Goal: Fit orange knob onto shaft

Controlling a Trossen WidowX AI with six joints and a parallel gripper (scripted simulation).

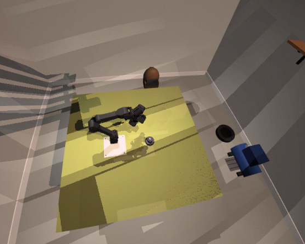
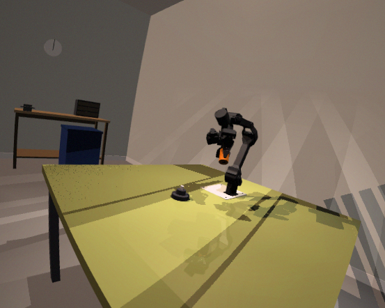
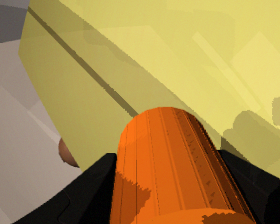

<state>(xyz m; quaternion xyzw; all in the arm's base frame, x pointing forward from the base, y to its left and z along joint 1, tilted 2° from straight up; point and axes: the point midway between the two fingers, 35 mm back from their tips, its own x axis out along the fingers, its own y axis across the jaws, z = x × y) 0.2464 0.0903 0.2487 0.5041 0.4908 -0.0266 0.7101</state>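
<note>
Now: gripper tip 2 cm past the orange knob, 2 cm to the left of it and 3 cm below it. From my gripper tip the other things lie so: round black pedestal: 6 cm ahead, 16 cm to the right, 19 cm below.
</note>
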